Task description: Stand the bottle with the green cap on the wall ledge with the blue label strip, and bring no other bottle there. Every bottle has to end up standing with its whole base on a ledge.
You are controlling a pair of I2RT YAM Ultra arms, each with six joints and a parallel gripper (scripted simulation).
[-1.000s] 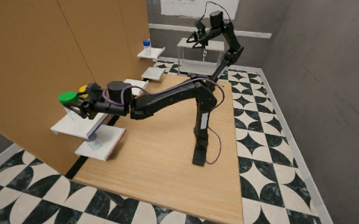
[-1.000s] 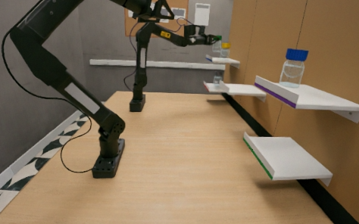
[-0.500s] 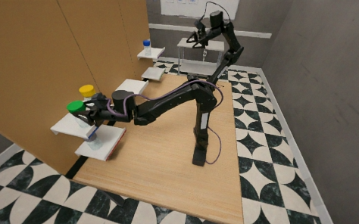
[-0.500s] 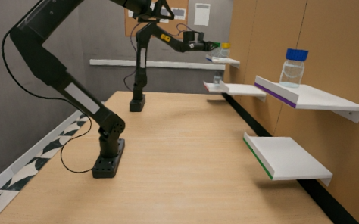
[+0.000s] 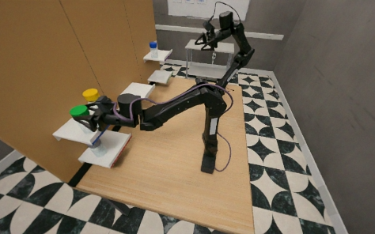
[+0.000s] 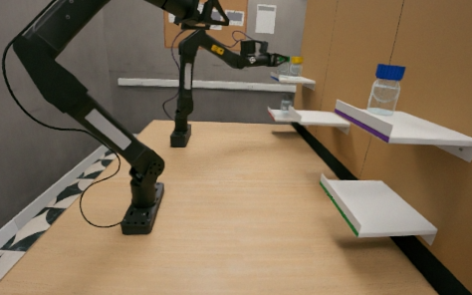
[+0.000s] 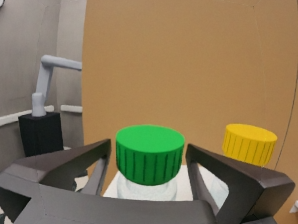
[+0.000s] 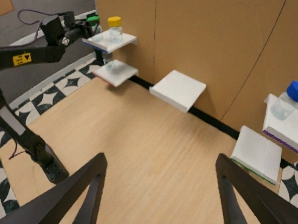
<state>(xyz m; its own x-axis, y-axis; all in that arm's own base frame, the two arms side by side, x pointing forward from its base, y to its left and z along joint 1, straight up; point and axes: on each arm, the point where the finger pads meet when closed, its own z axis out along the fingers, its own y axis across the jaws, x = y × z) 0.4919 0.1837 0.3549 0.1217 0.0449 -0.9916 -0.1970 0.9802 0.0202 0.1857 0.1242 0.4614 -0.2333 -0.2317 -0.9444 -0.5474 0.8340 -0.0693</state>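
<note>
The green-capped bottle is 10 mm ahead of my left hand and 40 mm below it. The rest, counted from my left hand: blue-capped bottle (60 mm ahead, 770 mm to the right, 40 mm below); then yellow-capped bottle (40 mm ahead, 100 mm to the right, 40 mm below).
</note>
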